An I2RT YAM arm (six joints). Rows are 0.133 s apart.
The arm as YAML. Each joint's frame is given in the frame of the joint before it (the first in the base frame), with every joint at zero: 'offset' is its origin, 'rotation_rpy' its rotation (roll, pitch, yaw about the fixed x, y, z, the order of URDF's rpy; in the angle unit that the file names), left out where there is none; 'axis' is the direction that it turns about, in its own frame. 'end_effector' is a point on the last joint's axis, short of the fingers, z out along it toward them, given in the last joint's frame.
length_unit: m
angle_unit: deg
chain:
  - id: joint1
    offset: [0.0, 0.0, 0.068]
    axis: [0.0, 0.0, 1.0]
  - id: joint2
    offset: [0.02, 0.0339, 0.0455]
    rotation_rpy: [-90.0, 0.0, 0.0]
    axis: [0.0, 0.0, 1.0]
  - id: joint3
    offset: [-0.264, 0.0, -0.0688]
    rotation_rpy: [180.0, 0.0, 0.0]
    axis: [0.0, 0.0, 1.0]
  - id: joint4
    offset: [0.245, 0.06, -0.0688]
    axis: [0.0, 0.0, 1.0]
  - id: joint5
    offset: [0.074, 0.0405, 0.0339]
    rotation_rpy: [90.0, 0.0, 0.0]
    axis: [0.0, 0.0, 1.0]
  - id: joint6
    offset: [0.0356, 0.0, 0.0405]
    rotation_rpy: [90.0, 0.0, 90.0]
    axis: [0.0, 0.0, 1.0]
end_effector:
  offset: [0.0, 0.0, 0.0]
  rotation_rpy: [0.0, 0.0, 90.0]
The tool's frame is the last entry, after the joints.
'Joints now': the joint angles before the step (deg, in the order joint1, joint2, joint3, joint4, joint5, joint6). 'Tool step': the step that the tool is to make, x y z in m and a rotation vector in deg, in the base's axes. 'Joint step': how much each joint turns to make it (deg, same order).
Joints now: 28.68 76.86 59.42 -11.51 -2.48 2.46
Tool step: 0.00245 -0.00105 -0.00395 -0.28 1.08 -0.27
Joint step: -0.42 0.64 0.00 -0.43 -0.26 0.16
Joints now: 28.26 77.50 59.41 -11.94 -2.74 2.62
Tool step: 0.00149 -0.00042 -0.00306 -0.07 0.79 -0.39
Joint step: -0.20 0.44 -0.09 -0.18 0.01 0.37
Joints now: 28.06 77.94 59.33 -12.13 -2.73 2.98
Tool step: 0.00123 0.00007 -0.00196 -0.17 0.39 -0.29
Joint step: -0.08 0.37 0.00 -0.05 0.17 0.14
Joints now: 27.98 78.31 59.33 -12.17 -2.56 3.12
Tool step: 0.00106 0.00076 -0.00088 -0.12 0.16 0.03
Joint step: 0.03 0.35 0.15 0.00 0.02 -0.02
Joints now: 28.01 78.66 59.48 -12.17 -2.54 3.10
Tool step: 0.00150 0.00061 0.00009 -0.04 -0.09 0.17
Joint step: -0.05 0.35 0.28 0.12 -0.14 -0.18
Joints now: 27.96 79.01 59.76 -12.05 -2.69 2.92
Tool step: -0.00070 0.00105 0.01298 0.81 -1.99 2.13
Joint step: 0.04 -0.62 1.68 -0.24 -1.70 -1.25
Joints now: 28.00 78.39 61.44 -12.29 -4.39 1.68
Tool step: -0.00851 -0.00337 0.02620 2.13 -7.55 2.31
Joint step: 0.04 -3.46 0.40 3.58 -1.33 -2.49
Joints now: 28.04 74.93 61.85 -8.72 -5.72 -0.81
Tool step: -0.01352 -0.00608 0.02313 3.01 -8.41 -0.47
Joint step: 0.34 -4.39 -1.38 5.73 1.16 -1.02
